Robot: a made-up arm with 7 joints. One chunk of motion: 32 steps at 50 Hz.
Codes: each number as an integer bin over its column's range. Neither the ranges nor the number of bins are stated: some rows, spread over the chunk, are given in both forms.
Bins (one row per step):
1: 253 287 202 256 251 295
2: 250 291 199 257 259 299
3: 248 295 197 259 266 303
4: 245 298 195 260 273 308
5: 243 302 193 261 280 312
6: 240 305 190 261 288 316
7: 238 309 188 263 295 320
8: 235 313 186 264 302 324
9: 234 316 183 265 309 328
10: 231 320 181 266 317 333
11: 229 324 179 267 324 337
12: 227 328 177 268 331 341
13: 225 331 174 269 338 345
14: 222 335 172 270 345 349
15: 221 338 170 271 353 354
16: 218 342 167 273 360 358
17: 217 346 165 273 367 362
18: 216 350 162 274 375 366
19: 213 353 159 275 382 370
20: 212 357 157 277 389 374
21: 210 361 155 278 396 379
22: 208 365 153 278 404 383
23: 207 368 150 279 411 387
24: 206 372 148 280 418 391
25: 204 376 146 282 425 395
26: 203 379 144 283 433 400
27: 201 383 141 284 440 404
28: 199 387 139 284 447 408
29: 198 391 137 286 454 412
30: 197 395 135 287 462 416
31: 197 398 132 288 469 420
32: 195 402 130 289 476 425
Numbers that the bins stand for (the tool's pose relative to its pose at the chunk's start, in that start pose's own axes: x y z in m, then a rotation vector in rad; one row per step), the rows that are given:
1: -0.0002 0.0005 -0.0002 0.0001 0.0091 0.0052
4: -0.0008 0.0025 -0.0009 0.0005 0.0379 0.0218
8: -0.0016 0.0051 -0.0018 0.0010 0.0760 0.0421
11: -0.0021 0.0071 -0.0025 0.0014 0.1048 0.0587
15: -0.0027 0.0095 -0.0034 0.0018 0.1428 0.0803
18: -0.0031 0.0116 -0.0041 0.0022 0.1717 0.0956
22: -0.0037 0.0143 -0.0050 0.0026 0.2097 0.1172
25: -0.0040 0.0162 -0.0057 0.0031 0.2372 0.1324
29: -0.0045 0.0189 -0.0066 0.0036 0.2753 0.1541
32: -0.0047 0.0208 -0.0073 0.0039 0.3041 0.1706
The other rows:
2: -0.0004 0.0013 -0.0005 0.0002 0.0196 0.0103
3: -0.0006 0.0020 -0.0007 0.0004 0.0288 0.0154
5: -0.0010 0.0032 -0.0011 0.0006 0.0471 0.0269
6: -0.0012 0.0037 -0.0014 0.0006 0.0576 0.0320
7: -0.0014 0.0044 -0.0016 0.0009 0.0668 0.0370
9: -0.0017 0.0057 -0.0021 0.0011 0.0851 0.0472
10: -0.0019 0.0064 -0.0023 0.0012 0.0956 0.0536
12: -0.0022 0.0078 -0.0027 0.0015 0.1140 0.0638
13: -0.0024 0.0083 -0.0030 0.0016 0.1232 0.0688
14: -0.0026 0.0090 -0.0032 0.0017 0.1323 0.0739
16: -0.0029 0.0102 -0.0037 0.0021 0.1520 0.0854
17: -0.0030 0.0109 -0.0039 0.0021 0.1612 0.0905
19: -0.0033 0.0122 -0.0044 0.0023 0.1809 0.1006
20: -0.0034 0.0129 -0.0046 0.0025 0.1900 0.1057
21: -0.0036 0.0136 -0.0048 0.0026 0.1992 0.1121
23: -0.0038 0.0148 -0.0053 0.0028 0.2189 0.1223
24: -0.0039 0.0155 -0.0055 0.0029 0.2281 0.1274
26: -0.0041 0.0168 -0.0059 0.0032 0.2477 0.1388
27: -0.0043 0.0175 -0.0062 0.0033 0.2569 0.1439
28: -0.0044 0.0182 -0.0064 0.0033 0.2661 0.1490
30: -0.0046 0.0196 -0.0068 0.0037 0.2858 0.1592
31: -0.0046 0.0201 -0.0071 0.0038 0.2949 0.1642

